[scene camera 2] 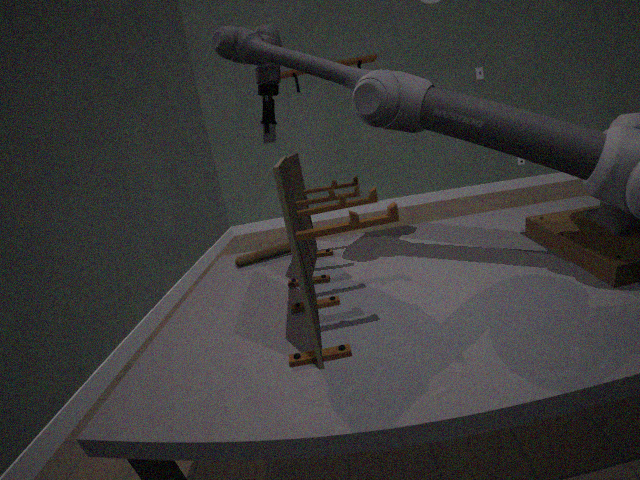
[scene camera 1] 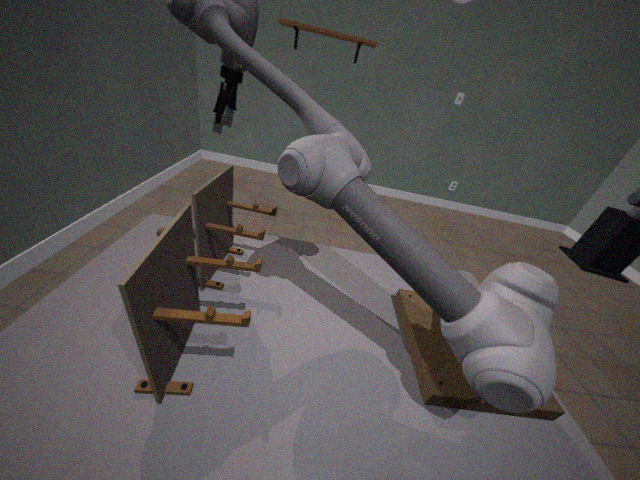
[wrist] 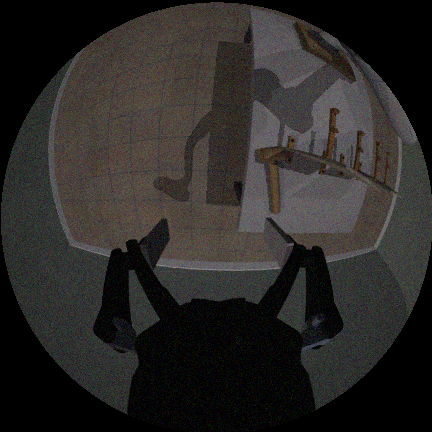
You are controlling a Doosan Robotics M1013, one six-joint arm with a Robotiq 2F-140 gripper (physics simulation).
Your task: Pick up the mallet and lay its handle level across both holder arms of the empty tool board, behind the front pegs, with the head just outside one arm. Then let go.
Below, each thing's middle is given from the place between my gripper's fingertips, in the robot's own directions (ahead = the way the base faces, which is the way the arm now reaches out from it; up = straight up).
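Labels:
The wooden mallet (wrist: 266, 154) is 340 mm below my hand, and it's also 30 mm behind it and 210 mm to the left of it.

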